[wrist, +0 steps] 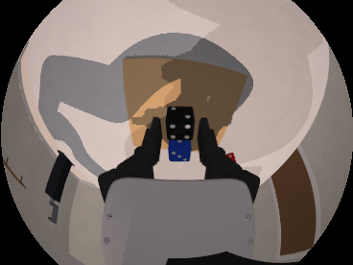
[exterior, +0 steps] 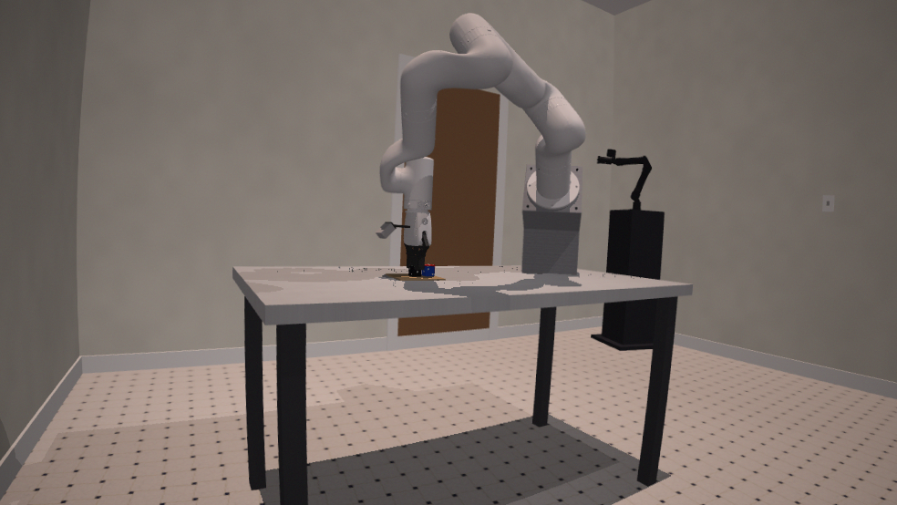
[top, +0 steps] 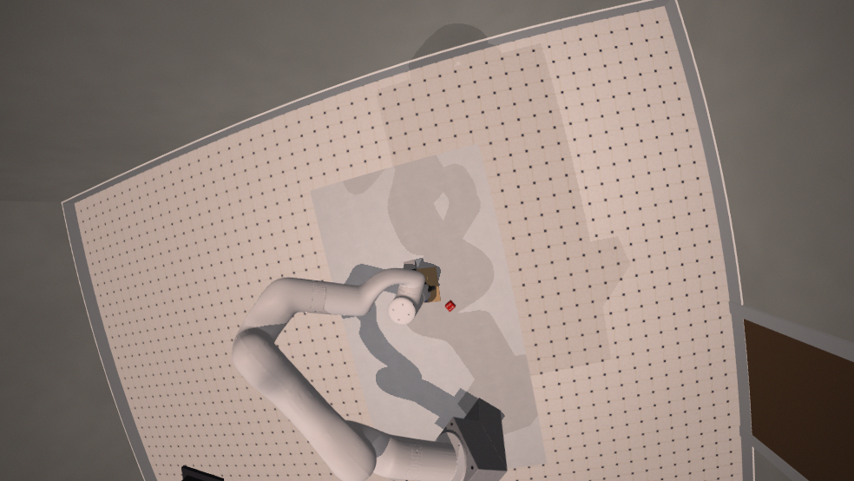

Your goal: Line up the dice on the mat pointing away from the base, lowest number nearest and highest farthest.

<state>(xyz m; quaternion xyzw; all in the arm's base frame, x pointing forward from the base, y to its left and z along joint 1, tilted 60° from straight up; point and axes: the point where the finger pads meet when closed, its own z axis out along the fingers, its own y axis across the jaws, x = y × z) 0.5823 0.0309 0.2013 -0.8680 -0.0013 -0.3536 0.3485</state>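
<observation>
The black die lies 30 mm below my hand. Round my hand: blue die: 40 mm behind, 30 mm below, 10 mm to the right; tan mat: 40 mm below; red die: 120 mm to the right, 70 mm behind, 30 mm below.
</observation>
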